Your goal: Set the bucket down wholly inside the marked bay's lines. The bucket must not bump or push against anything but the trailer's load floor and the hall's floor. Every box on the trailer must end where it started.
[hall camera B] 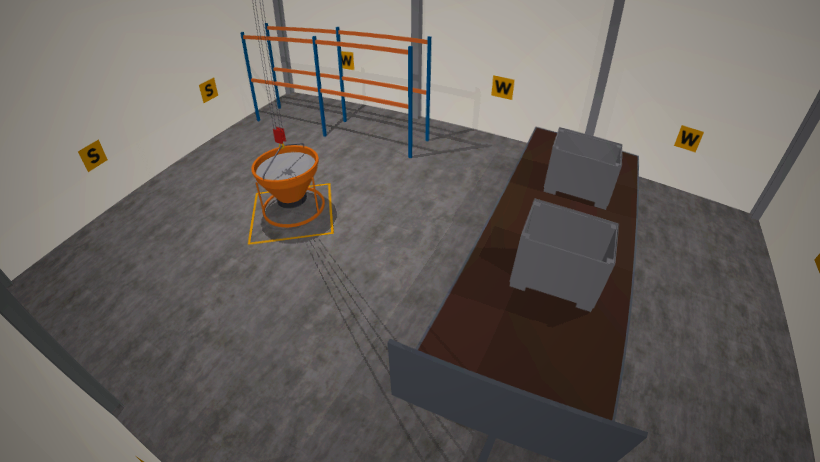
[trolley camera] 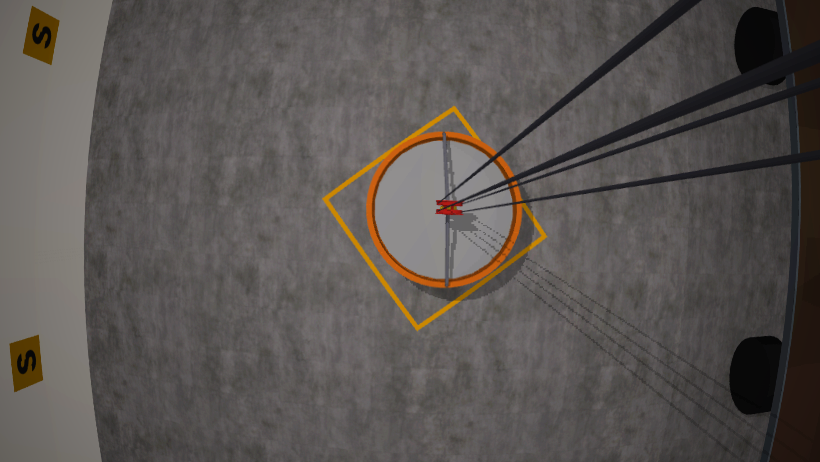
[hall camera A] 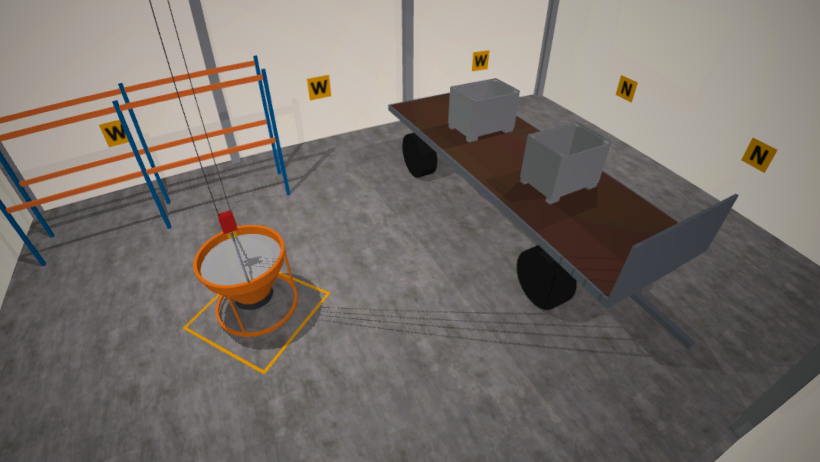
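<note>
The orange bucket is upright at or very near the floor; I cannot tell whether its foot ring touches. In both hall views the foot ring lies inside the marked bay's yellow lines, close to the rear line in hall camera B. In the trolley view the rim hides the ring and overlaps parts of the lines. My hook, under the red block, is on the bucket's raised bail. Two grey boxes stand on the trailer.
A blue and orange rack stands by the W wall, behind the bucket. The trailer's black wheels stand to the right of the bay. The S wall is at the left in the trolley view.
</note>
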